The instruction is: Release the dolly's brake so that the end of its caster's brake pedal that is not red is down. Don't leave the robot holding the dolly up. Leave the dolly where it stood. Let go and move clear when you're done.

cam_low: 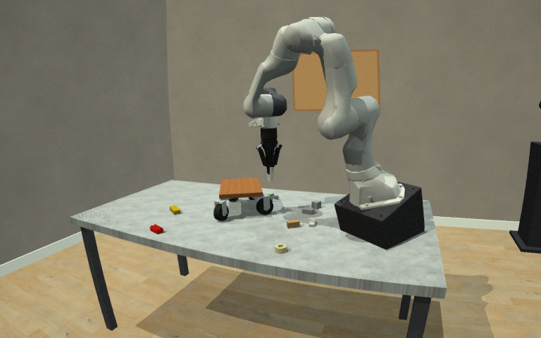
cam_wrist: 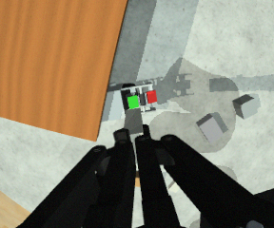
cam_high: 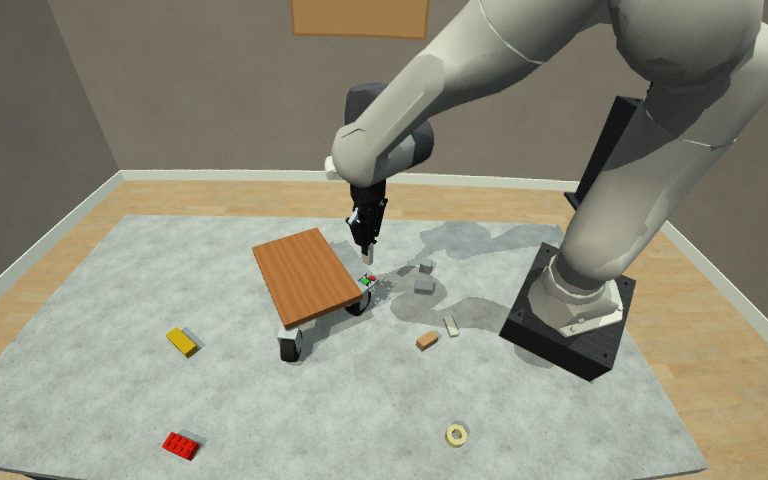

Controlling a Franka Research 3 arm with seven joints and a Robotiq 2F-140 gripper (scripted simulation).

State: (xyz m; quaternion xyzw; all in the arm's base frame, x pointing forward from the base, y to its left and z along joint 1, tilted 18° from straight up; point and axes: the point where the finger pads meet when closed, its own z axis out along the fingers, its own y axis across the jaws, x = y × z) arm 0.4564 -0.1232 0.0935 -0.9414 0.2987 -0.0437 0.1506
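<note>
Now: the brake pedal 11 cm below my hand and 1 cm to the right of it. Also, from my hand: tan block: 18 cm below, 16 cm behind, 13 cm to the left; then white piece: 23 cm behind, 19 cm below, 7 cm to the left; then yellow brick: 46 cm ahead, 19 cm below, 18 cm to the left.
</note>
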